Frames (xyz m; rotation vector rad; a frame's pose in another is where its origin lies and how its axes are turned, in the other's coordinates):
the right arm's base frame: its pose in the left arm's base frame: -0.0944 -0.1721 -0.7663 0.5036 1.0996 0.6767
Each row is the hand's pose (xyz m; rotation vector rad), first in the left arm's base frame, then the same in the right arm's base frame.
Working: the left arm's base frame: its pose in the right arm's base frame: -0.3360 0.6130 0.3702 -0.5036 -1.0996 -0.6767

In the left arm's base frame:
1: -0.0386 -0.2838 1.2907 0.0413 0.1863 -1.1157
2: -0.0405 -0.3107 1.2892 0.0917 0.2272 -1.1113
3: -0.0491 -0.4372 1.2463 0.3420 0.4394 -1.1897
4: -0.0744 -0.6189 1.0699 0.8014 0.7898 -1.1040
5: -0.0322 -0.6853 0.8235 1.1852 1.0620 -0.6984
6: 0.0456 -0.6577 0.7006 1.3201 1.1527 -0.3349
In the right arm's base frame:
1: -1.3700 1.2935 0.8346 0.2730 -1.1648 -1.6219
2: -1.3889 1.2742 0.8334 0.3270 -1.1366 -1.5881
3: -1.4546 1.1592 0.8144 0.6610 -0.9880 -1.4961
4: -1.4799 0.9198 0.7317 1.0812 -0.7079 -1.1393
5: -1.3586 0.6973 0.6802 1.2023 -0.4398 -0.6140
6: -1.2381 0.6147 0.7045 1.1225 -0.3077 -0.2827

